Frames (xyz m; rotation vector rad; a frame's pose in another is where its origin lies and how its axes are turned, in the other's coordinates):
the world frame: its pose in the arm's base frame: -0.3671 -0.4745 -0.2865 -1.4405 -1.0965 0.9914
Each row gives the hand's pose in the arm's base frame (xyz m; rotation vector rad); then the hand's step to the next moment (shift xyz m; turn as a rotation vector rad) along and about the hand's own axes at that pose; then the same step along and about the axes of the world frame.
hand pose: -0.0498 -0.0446 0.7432 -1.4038 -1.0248 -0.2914
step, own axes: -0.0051 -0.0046 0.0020 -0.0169 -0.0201 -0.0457
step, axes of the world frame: -0.0028 0.0002 0.0066 -0.0517 -0.0059 -0.0087
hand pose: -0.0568 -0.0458 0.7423 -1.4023 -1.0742 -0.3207
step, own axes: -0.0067 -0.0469 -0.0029 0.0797 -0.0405 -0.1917
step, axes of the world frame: -0.0246 -0.0285 0.0288 -0.1246 -0.1000 -0.1387
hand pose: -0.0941 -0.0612 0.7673 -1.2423 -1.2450 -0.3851
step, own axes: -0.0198 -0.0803 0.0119 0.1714 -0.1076 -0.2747
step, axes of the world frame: -0.0446 -0.0282 0.0648 -0.1814 -0.2184 -0.1893
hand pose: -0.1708 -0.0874 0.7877 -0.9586 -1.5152 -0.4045
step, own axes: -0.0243 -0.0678 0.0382 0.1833 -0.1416 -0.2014
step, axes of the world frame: -0.0385 0.0035 0.0718 -0.1629 -0.2350 -0.1115
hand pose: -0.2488 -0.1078 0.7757 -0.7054 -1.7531 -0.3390
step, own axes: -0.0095 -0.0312 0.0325 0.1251 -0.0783 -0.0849
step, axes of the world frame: -0.0185 0.0098 0.0410 -0.0754 -0.1485 -0.0352
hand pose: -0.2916 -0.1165 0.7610 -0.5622 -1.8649 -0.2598
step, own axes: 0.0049 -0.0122 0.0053 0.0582 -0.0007 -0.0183
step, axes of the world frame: -0.0097 -0.0048 0.0092 0.0041 -0.0606 -0.0056
